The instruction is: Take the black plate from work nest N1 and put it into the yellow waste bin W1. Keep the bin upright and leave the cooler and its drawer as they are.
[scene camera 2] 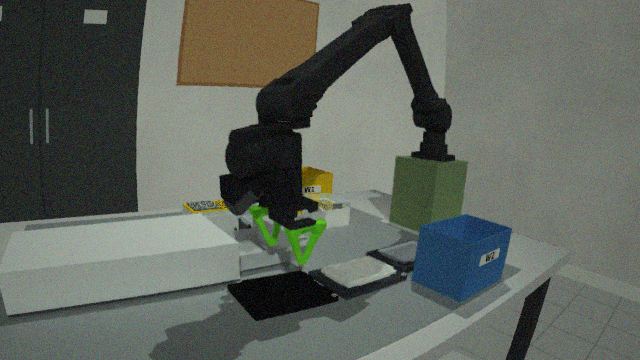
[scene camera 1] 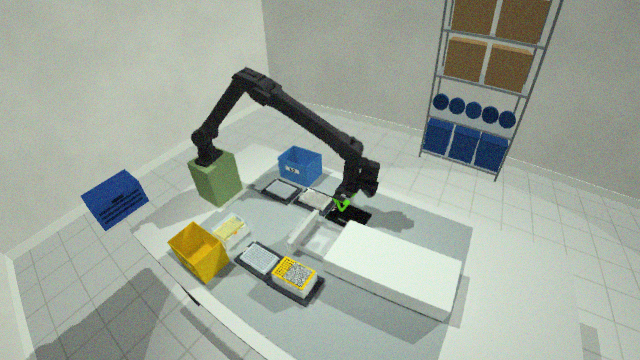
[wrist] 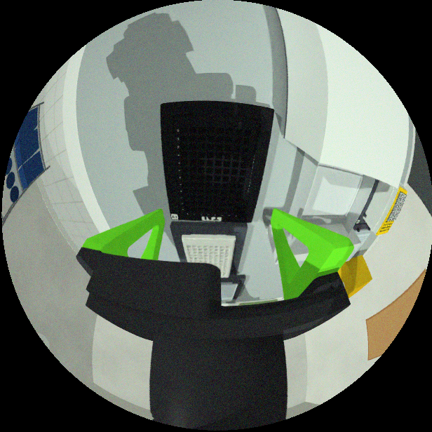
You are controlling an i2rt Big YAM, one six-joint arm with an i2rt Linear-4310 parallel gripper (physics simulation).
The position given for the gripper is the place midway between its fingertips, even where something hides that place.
In view: the gripper [scene camera 2: 286, 254], a yellow bin W1 [scene camera 1: 203, 254], a black plate [scene camera 2: 278, 289], a white cooler [scene camera 2: 60, 268], a blue bin W2 [scene camera 2: 457, 257] and a yellow-topped box [scene camera 1: 289, 274].
The yellow bin W1 also shows in scene camera 2 [scene camera 2: 314, 181] and in the wrist view [wrist: 354, 273]. The black plate also shows in the wrist view [wrist: 214, 155]. The white cooler shows as well in scene camera 1 [scene camera 1: 422, 280] and in the wrist view [wrist: 332, 113]. The wrist view misses the blue bin W2, which is hidden by the gripper.
